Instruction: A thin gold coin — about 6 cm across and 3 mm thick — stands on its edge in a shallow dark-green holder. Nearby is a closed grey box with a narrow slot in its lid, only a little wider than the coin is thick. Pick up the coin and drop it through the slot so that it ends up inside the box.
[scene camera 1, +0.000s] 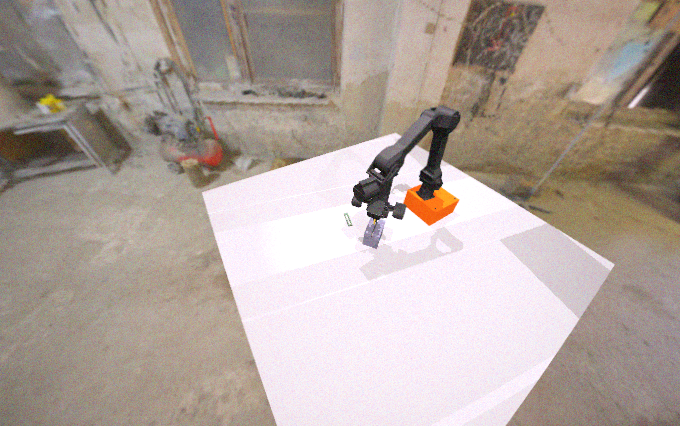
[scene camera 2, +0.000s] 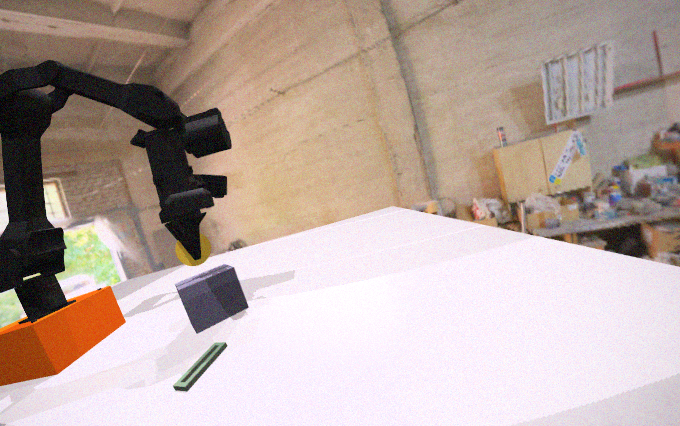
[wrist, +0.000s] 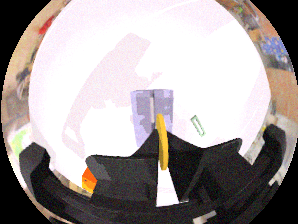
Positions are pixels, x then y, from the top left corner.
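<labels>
You'd find the gripper in scene camera 1 (375, 220), and scene camera 2 (197, 259) has it too. The gripper's also there in the wrist view (158, 132).
</labels>
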